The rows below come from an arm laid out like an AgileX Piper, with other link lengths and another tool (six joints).
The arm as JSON. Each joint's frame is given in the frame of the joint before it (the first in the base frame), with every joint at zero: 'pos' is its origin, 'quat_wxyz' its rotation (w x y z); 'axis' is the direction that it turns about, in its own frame. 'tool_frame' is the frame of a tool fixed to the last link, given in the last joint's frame.
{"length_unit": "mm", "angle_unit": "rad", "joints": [
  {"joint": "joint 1", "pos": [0.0, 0.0, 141.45], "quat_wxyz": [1.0, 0.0, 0.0, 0.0], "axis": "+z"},
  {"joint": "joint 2", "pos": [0.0, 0.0, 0.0], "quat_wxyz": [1.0, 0.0, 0.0, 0.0], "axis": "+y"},
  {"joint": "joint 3", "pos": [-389.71, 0.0, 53.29], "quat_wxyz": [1.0, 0.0, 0.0, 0.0], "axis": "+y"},
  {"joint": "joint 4", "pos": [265.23, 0.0, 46.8], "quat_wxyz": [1.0, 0.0, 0.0, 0.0], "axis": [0.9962, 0.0, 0.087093]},
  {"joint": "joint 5", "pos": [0.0, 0.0, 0.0], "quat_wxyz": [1.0, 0.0, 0.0, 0.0], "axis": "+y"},
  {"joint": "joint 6", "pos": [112.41, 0.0, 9.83], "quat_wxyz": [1.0, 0.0, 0.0, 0.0], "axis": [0.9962, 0.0, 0.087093]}
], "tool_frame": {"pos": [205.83, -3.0, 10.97], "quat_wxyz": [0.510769, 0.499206, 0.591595, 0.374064]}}
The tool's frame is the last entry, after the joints.
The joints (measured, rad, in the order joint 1, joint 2, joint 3, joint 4, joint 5, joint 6), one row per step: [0.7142, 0.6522, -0.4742, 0.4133, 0.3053, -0.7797]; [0.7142, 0.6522, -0.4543, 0.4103, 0.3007, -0.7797]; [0.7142, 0.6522, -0.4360, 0.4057, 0.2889, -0.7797]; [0.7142, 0.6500, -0.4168, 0.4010, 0.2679, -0.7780]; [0.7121, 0.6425, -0.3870, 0.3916, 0.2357, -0.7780]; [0.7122, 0.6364, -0.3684, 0.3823, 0.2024, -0.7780]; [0.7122, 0.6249, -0.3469, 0.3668, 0.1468, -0.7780]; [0.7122, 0.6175, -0.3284, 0.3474, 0.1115, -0.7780]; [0.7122, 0.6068, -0.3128, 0.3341, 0.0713, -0.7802]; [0.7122, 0.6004, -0.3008, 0.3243, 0.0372, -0.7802]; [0.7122, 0.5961, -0.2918, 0.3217, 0.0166, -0.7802]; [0.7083, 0.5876, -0.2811, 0.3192, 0.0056, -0.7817]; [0.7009, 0.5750, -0.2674, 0.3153, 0.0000, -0.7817]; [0.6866, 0.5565, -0.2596, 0.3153, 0.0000, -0.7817]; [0.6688, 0.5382, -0.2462, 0.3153, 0.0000, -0.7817]
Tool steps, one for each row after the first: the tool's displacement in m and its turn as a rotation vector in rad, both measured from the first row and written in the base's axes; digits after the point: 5 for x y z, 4 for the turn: [-0.00092, -0.00190, -0.01005, -0.0127, 0.0098, -0.0015]; [-0.00045, -0.00393, -0.01731, -0.0214, 0.0121, -0.0057]; [0.00121, -0.00635, -0.02200, -0.0232, 0.0078, -0.0139]; [0.00364, -0.01107, -0.02821, -0.0267, -0.0050, -0.0270]; [0.00697, -0.01417, -0.02812, -0.0230, -0.0261, -0.0379]; [0.01292, -0.01862, -0.02192, -0.0095, -0.0697, -0.0557]; [0.01605, -0.02218, -0.02057, -0.0108, -0.1003, -0.0641]; [0.01928, -0.02561, -0.01499, -0.0020, -0.1367, -0.0745]; [0.02204, -0.02813, -0.01016, 0.0069, -0.1643, -0.0839]; [0.02334, -0.02981, -0.00808, 0.0137, -0.1779, -0.0902]; [0.02351, -0.03261, -0.00860, 0.0153, -0.1871, -0.0967]; [0.02292, -0.03659, -0.01129, 0.0144, -0.1931, -0.1049]; [0.02266, -0.04196, -0.01067, 0.0203, -0.2011, -0.1198]; [0.02249, -0.04835, -0.01342, 0.0218, -0.2050, -0.1378]
